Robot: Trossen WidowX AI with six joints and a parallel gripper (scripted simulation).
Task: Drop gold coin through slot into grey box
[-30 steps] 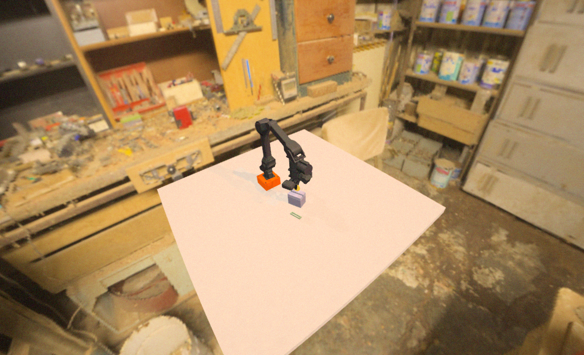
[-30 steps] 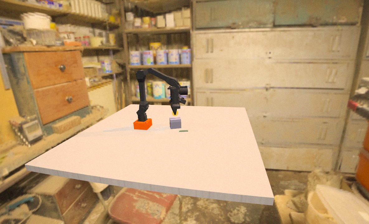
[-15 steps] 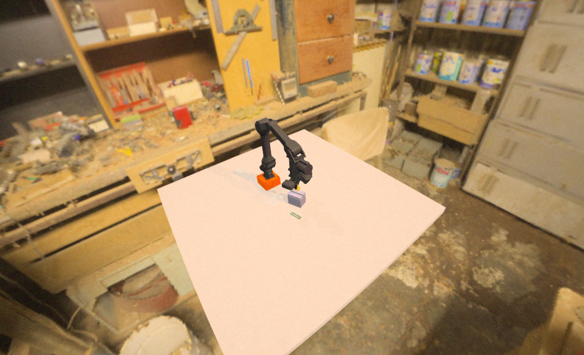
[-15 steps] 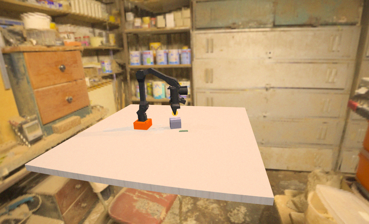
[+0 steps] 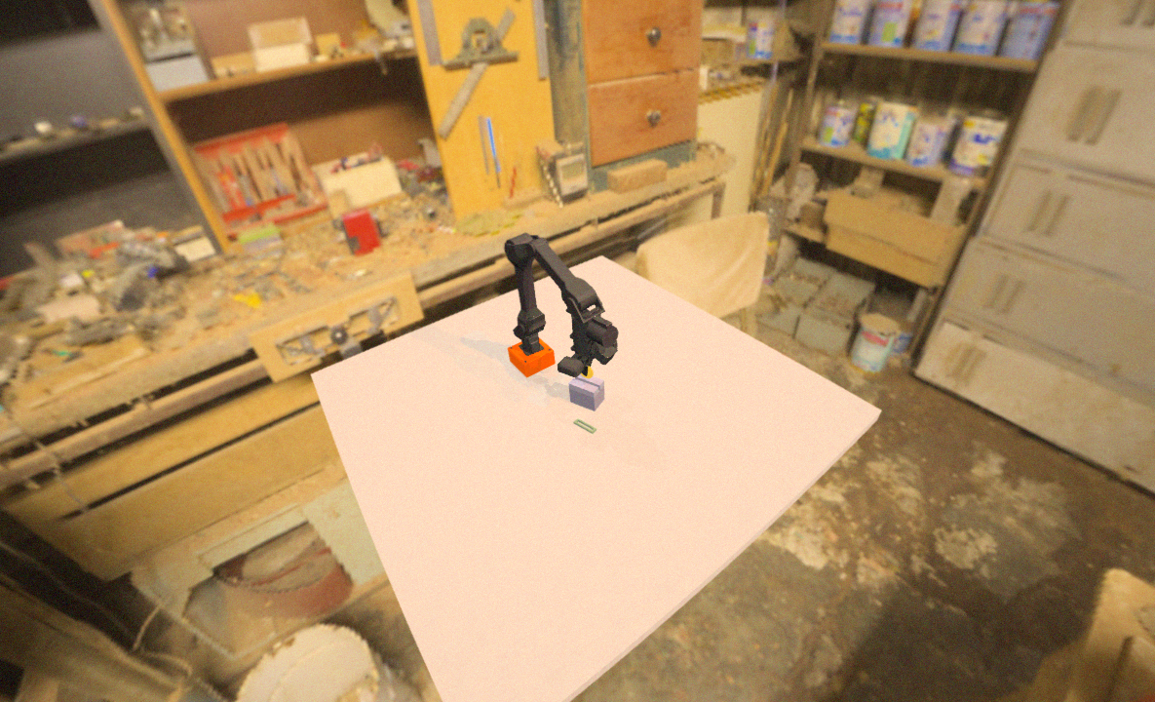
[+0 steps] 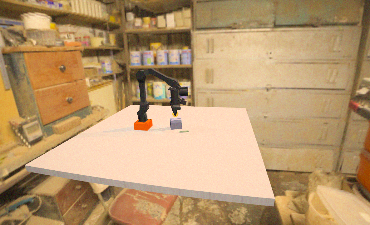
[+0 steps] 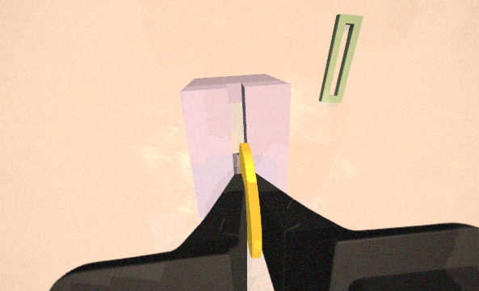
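The gold coin lies 10 mm above my gripper tip.
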